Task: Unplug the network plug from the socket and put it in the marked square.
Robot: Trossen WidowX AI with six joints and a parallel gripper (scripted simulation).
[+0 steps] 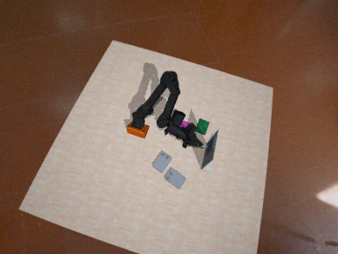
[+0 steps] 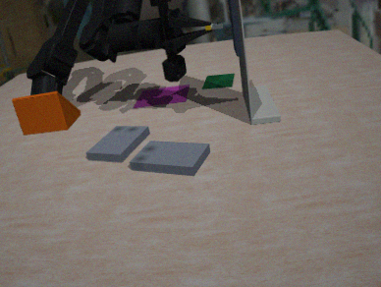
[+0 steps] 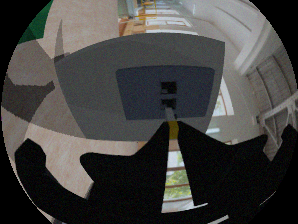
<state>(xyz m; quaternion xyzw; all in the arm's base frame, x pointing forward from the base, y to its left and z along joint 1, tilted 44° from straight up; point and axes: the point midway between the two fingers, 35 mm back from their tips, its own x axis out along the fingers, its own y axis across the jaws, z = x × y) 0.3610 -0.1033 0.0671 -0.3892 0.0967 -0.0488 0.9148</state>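
My gripper tip is now 17 cm above the purple square, 14 cm past it and 13 cm to the right of it. Round my gripper tip: panel (6 cm below, 6 cm ahead, 1 cm to the left); plug (1 cm ahead).
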